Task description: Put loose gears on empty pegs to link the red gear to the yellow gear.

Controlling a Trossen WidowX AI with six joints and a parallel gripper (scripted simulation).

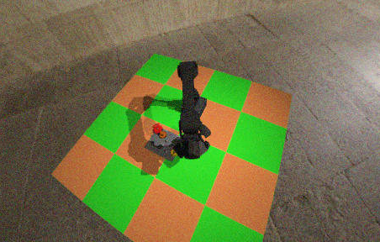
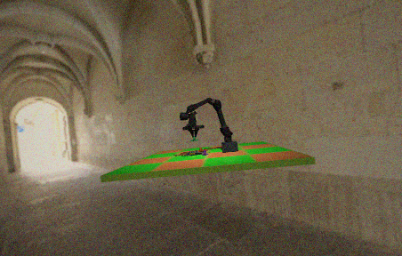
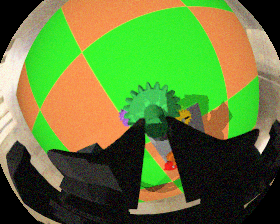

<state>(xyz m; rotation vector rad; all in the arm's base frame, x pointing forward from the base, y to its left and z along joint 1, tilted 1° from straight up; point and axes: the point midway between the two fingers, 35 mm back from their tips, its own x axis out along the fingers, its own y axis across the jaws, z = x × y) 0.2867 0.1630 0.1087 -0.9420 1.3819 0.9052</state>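
My gripper tip is 1 cm past the orange gear, 24 cm to the left of it and 14 cm above it. Round my gripper tip: purple gear 7 cm behind, 4 cm to the right, 14 cm below; then red gear 3 cm behind, 29 cm to the right, 14 cm below; then dark green gear 1 cm below.
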